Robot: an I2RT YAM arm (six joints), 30 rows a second.
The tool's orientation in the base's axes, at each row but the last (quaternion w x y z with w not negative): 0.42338, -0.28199, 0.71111, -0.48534; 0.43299, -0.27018, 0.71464, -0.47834; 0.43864, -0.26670, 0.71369, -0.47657; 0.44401, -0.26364, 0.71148, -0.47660; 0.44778, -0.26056, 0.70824, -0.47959; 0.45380, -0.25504, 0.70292, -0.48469; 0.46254, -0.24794, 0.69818, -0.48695; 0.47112, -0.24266, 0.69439, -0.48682
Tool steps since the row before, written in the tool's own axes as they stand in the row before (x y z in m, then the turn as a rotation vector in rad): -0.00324, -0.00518, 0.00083, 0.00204, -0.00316, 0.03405; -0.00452, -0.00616, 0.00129, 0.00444, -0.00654, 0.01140; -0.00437, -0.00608, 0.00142, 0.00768, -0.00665, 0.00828; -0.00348, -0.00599, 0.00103, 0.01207, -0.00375, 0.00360; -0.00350, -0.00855, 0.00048, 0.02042, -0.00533, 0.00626; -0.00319, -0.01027, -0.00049, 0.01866, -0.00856, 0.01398; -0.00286, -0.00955, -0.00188, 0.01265, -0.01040, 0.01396; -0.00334, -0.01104, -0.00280, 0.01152, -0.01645, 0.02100
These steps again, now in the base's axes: 0.00224, 0.00034, 0.00574, 0.02881, -0.01820, -0.00354; 0.00312, 0.00060, 0.00707, 0.00769, -0.01127, 0.00249; 0.00309, 0.00040, 0.00696, 0.00341, -0.01251, 0.00189; 0.00225, -0.00012, 0.00663, -0.00263, -0.01276, -0.00172; 0.00153, -0.00088, 0.00908, -0.00425, -0.02125, -0.00385; 0.00019, -0.00134, 0.01068, 0.00313, -0.02461, -0.00113; -0.00138, -0.00072, 0.01002, 0.00562, -0.02056, 0.00298; -0.00237, -0.00060, 0.01161, 0.01165, -0.02528, 0.00834
